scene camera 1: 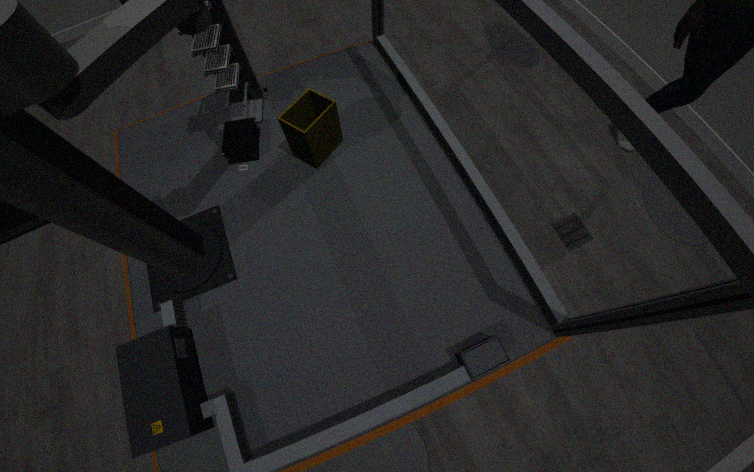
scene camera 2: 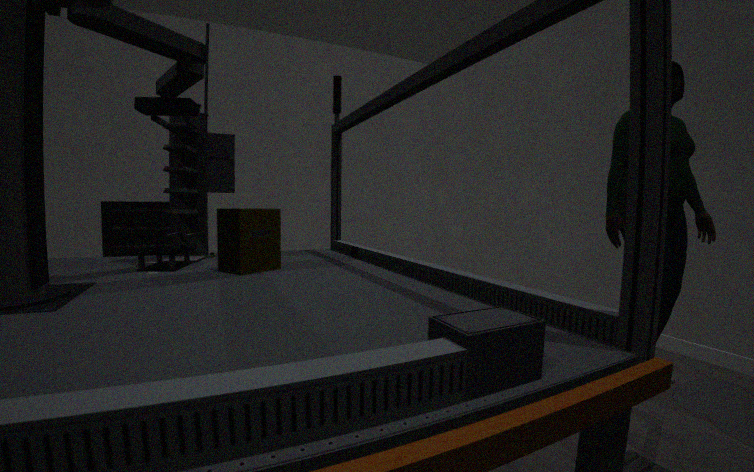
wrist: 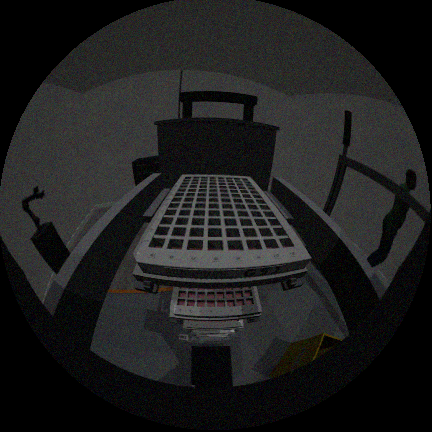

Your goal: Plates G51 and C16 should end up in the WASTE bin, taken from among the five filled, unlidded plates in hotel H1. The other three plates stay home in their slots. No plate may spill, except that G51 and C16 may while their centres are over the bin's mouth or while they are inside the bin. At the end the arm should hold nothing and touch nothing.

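Seen in the pictures: gripper, fingertip midpoint: (wrist: 217,182); arm's base at its link origin: (scene camera 1: 189,257) (scene camera 2: 5,304).
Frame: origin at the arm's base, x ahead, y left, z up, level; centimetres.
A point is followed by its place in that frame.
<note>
Hotel H1 (scene camera 1: 230,33) {x 42.3, y 58.3, z 32.2 cm} (scene camera 2: 197,155) {x 40.3, y 58.9, z 42.1 cm} stands at the far side as a dark tower with stacked plates. My gripper (wrist: 217,182) {x 35.3, y 55.5, z 52.5 cm} is shut on its top plate (wrist: 217,225) {x 33.6, y 50.3, z 52.0 cm}, with a finger pad against each long side. This plate is level over its slot supports; its front label looks like G51, but is dim. A lower plate (wrist: 215,302) {x 33.4, y 49.0, z 44.2 cm} with red-filled wells is beneath it, above more plate edges. Several plates show in scene camera 1, one of them low in the stack (scene camera 1: 227,76) {x 35.0, y 53.5, z 20.4 cm}. Their labels, including C16, are unreadable. The yellow WASTE bin (scene camera 1: 314,136) {x 56.0, y 15.7, z 16.3 cm} (scene camera 2: 248,239) {x 55.7, y 15.5, z 12.0 cm} (wrist: 300,355) {x 54.7, y 28.7, z 14.1 cm} is right of the hotel.
A black box (scene camera 1: 242,139) {x 31.2, y 34.5, z 7.3 cm} sits in front of the hotel. The arm's column (scene camera 1: 100,183) {x 7.7, y -1.8, z 47.1 cm} is at the left, near a grey cabinet (scene camera 1: 150,389) {x -12.0, y -40.0, z 12.8 cm}. A low box (scene camera 1: 484,356) {x 74.8, y -66.5, z 8.8 cm} (scene camera 2: 486,345) {x 71.6, y -70.5, z 7.3 cm} is at the front edge. A person (scene camera 1: 690,72) (scene camera 2: 681,144) (wrist: 395,215) stands beyond the fence.
</note>
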